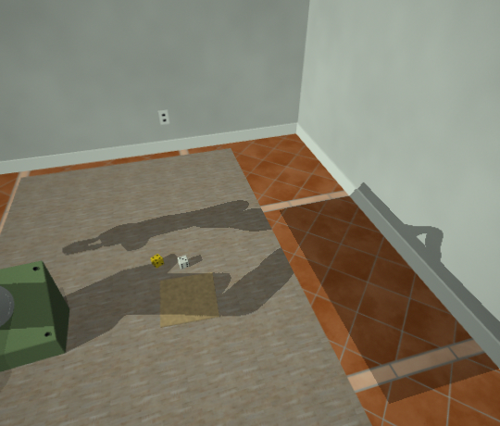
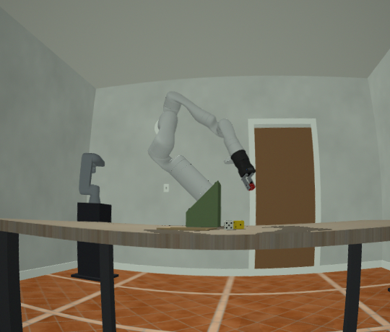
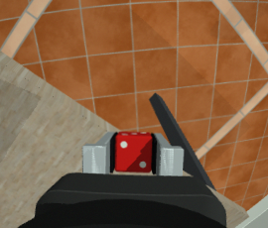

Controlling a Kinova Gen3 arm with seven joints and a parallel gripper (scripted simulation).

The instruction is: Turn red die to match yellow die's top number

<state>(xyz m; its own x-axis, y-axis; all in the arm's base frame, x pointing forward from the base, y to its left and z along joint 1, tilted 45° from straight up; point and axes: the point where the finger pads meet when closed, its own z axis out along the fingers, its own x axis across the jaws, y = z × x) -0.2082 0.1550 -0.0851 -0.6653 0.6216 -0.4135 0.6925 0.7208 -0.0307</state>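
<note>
Now: the tan mat 60 cm ahead of my hand, 16 cm to the right of it and 18 cm below it. Round my hand: red die (1 cm below); white die (60 cm ahead, 5 cm to the right, 17 cm below); yellow die (53 cm ahead, 2 cm to the right, 17 cm below).
</note>
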